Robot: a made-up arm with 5 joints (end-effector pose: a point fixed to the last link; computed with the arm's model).
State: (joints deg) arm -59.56 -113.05 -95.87 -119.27 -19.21
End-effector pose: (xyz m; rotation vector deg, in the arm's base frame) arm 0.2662 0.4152 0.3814 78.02 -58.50 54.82
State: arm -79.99 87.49 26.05 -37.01 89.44
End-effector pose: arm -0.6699 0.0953 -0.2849 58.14 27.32 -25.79
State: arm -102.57 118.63 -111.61 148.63 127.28
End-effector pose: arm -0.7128 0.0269 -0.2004 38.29 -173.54 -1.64
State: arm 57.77 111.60 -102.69 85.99 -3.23
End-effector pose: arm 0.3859 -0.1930 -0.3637 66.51 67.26 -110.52
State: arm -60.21 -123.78 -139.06 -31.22 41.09
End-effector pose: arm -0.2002 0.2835 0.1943 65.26 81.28 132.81
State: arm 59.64 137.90 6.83 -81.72 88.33
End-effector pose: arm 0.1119 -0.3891 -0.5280 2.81 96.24 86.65
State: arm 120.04 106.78 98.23 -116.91 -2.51
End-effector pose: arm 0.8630 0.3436 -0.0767 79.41 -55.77 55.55
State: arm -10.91 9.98 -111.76 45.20 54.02
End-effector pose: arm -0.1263 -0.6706 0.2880 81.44 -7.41 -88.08
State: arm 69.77 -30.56 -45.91 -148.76 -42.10
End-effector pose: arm 0.3005 -0.0688 0.8736 -167.28 -49.40 33.70
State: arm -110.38 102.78 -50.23 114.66 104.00
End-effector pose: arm -0.7045 0.2965 0.1780 43.64 -132.41 55.26
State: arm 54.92 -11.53 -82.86 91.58 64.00
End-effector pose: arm 0.4626 -0.0998 0.5730 78.39 21.42 34.00
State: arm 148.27 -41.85 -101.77 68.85 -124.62
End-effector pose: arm 0.3522 0.0904 0.6501 112.51 -84.33 -56.45
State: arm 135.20 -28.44 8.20 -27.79 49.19
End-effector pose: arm 0.5384 0.3331 0.6276 -73.50 -40.54 98.79
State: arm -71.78 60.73 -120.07 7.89 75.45
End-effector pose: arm -0.5563 -0.0169 0.1039 -143.94 -6.89 66.28
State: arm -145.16 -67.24 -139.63 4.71 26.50
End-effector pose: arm 0.0531 0.4034 0.5476 58.95 18.47 82.73
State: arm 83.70 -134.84 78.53 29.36 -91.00
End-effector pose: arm -0.1311 -0.0798 0.0284 -54.08 -26.37 139.33
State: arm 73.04 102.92 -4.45 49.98 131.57
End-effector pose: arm 0.3996 -0.5247 0.0040 -30.31 -61.26 -105.81
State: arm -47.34 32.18 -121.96 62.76 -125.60
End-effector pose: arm -0.6904 -0.3035 0.4152 104.28 19.17 93.10
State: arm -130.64 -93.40 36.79 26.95 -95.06
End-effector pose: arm 0.1553 -0.0462 0.4596 -57.82 5.82 -58.30
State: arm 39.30 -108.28 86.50 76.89 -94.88
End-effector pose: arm -0.1547 -0.0460 0.2736 -15.40 -12.29 53.26
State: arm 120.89 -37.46 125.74 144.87 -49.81
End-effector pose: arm 0.4484 -0.2607 0.6866 -62.56 88.41 64.26
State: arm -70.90 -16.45 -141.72 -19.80 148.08
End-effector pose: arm -0.2881 -0.0271 0.6106 -146.55 42.59 53.34
